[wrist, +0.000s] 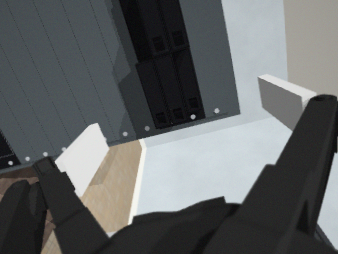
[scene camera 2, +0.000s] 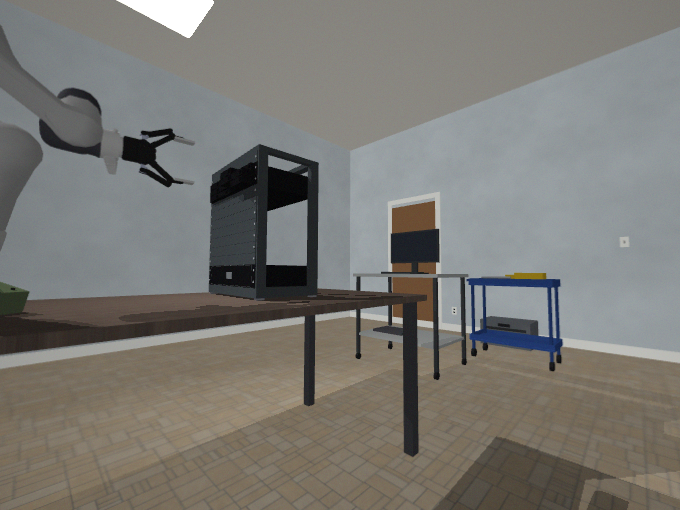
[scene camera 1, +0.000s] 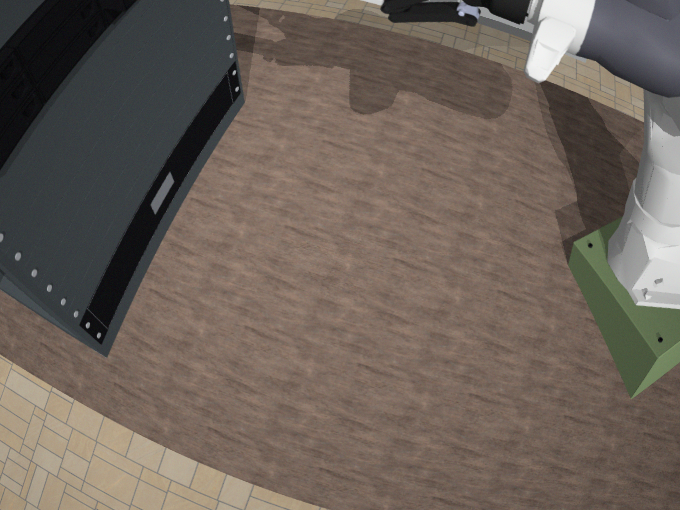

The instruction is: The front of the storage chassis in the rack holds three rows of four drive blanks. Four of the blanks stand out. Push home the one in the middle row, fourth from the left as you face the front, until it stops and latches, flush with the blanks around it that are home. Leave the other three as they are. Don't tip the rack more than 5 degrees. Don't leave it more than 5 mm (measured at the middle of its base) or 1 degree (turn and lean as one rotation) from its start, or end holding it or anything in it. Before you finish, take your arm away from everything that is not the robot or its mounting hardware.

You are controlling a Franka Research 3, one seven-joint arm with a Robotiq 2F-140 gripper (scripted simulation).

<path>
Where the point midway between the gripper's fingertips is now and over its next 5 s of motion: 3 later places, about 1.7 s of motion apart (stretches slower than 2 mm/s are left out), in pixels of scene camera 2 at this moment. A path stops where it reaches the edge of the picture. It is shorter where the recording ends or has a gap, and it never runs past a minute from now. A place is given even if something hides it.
My gripper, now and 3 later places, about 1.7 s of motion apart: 193,163; 198,166; 233,174; 237,175
</path>
